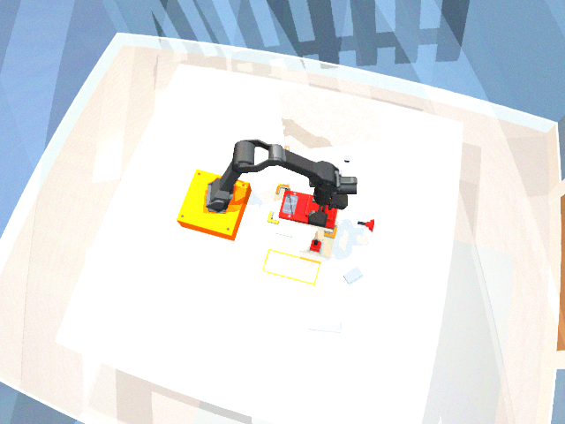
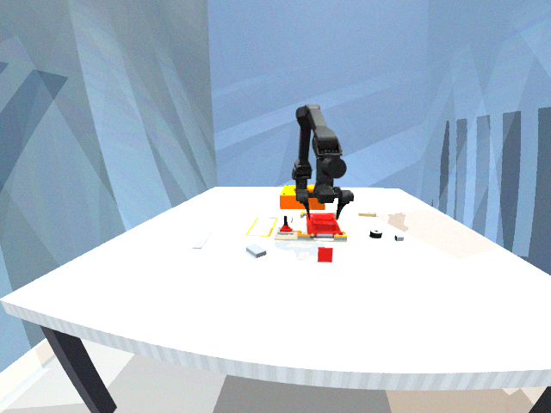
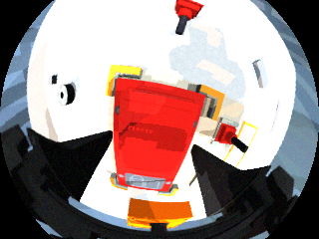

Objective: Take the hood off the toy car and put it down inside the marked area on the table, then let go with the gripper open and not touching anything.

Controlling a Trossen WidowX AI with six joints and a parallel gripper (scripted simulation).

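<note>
My gripper tip is right at the red hood. From my gripper tip the other things lie so: wooden stick 220 mm to the left, 160 mm behind, 40 mm below; then thin grey strip 400 mm to the right, 50 mm ahead, 40 mm below; then black wheel 170 mm to the left, 50 mm ahead, 40 mm below.
</note>
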